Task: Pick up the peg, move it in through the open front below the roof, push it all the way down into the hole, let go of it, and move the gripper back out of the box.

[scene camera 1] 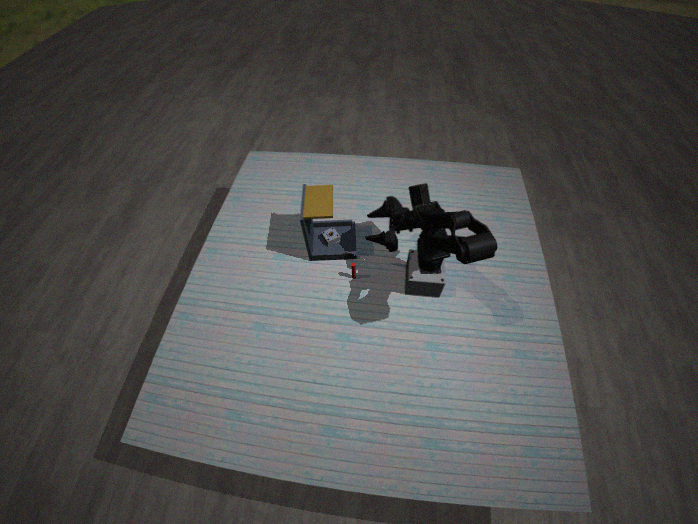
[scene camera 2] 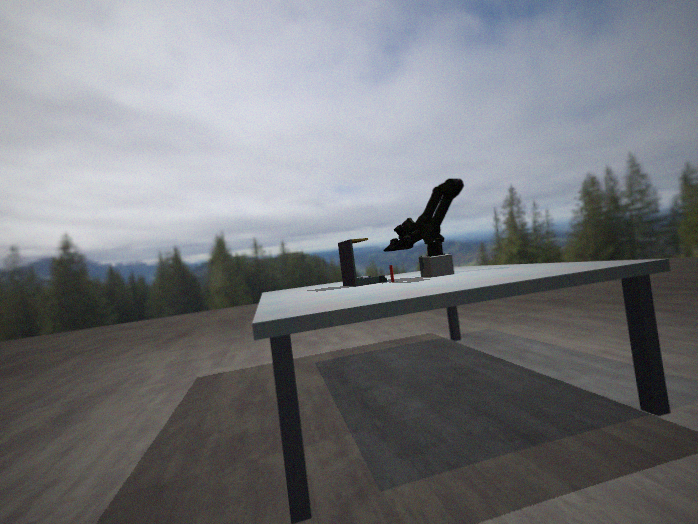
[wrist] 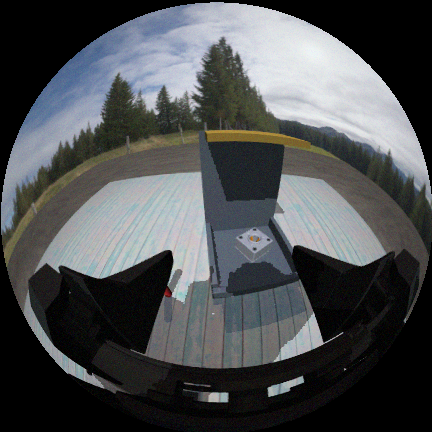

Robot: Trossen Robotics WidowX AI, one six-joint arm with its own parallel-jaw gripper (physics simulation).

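Where they show: gripper, between the fingertips: (scene camera 1: pixel 366 227) (scene camera 2: pixel 387 250) (wrist: pixel 234 255); arm's base, origin of its link: (scene camera 1: pixel 429 264) (scene camera 2: pixel 436 255).
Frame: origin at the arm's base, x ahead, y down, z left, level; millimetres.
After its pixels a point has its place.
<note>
The red peg (scene camera 1: pixel 354 271) @(x 242, y 52, z -8 mm) (scene camera 2: pixel 391 274) @(x 249, y 62, z -9 mm) stands upright on the table, just outside the box. In the wrist view a small part of the peg (wrist: pixel 168 292) @(x 240, y 85, z -20 mm) shows beside the left finger, which hides the rest. The grey box (scene camera 1: pixel 307 242) @(x 399, y -8, z -85 mm) (scene camera 2: pixel 347 263) @(x 408, y -14, z -148 mm) (wrist: pixel 240 214) @(x 399, y 52, z -161 mm) has a tall back wall and a yellow roof (scene camera 1: pixel 318 201) @(x 354, y -126, z -160 mm) (scene camera 2: pixel 359 240) @(x 351, y -117, z -97 mm) (wrist: pixel 250 136) @(x 308, y -121, z -147 mm). On its floor sits a pale square block with the hole (scene camera 1: pixel 330 235) @(x 333, y 75, z -181 mm) (wrist: pixel 254 239) @(x 340, y 72, z -180 mm), which is empty. My gripper (scene camera 1: pixel 367 226) @(x 202, y -54, z -111 mm) (scene camera 2: pixel 385 249) @(x 202, y -54, z -111 mm) (wrist: pixel 234 255) @(x 202, y -54, z -111 mm) is open and empty. It hangs above the table in front of the box's open side, higher than the peg.
Low side walls and a low front lip (wrist: pixel 255 288) @(x 239, y 84, z -160 mm) edge the box floor. The arm's grey base (scene camera 1: pixel 425 282) @(x 19, y 10, z 60 mm) (scene camera 2: pixel 437 265) @(x 41, y 47, z 59 mm) stands on the table (scene camera 1: pixel 360 394) @(x 222, y 98, z 379 mm) (scene camera 2: pixel 315 310) @(x 756, y 99, z 514 mm) (wrist: pixel 140 215) @(x 492, y 98, z 120 mm), right of the peg in scene camera 1. Arm shadows fall around the peg.
</note>
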